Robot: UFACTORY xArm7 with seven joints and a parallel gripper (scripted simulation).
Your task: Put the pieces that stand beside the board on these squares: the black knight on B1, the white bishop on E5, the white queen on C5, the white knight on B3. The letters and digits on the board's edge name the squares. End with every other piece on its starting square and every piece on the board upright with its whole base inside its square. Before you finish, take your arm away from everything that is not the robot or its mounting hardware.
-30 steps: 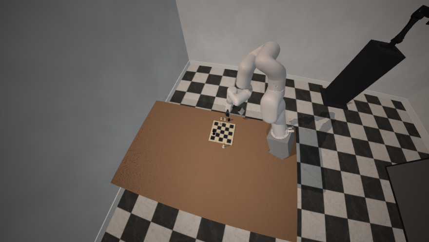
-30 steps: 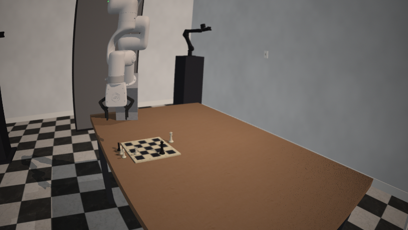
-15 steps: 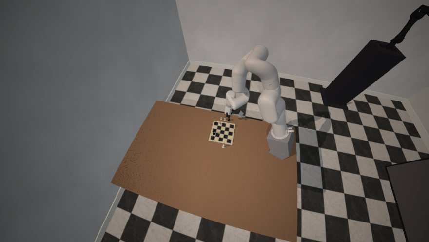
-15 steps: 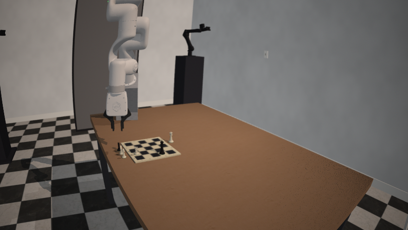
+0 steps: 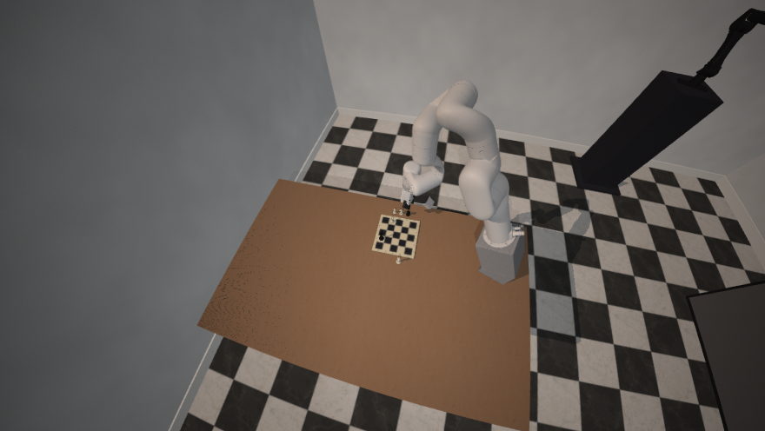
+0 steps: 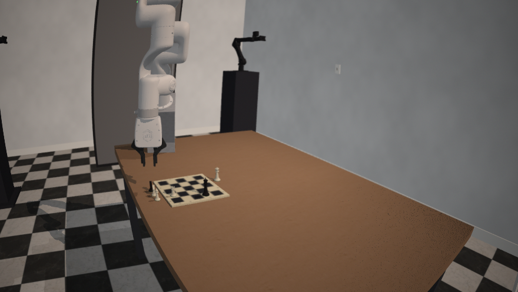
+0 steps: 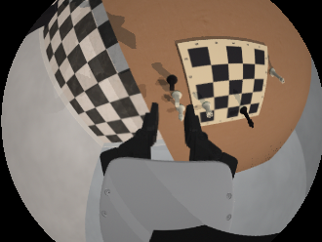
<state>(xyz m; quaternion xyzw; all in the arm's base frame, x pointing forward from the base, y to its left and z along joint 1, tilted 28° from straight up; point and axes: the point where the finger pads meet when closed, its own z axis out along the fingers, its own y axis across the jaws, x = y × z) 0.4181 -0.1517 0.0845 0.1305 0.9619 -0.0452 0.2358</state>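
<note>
Now: the black knight 100 mm below my hand. From my hand the other things lie so: chessboard 40 mm ahead, 140 mm to the left, 120 mm below.
</note>
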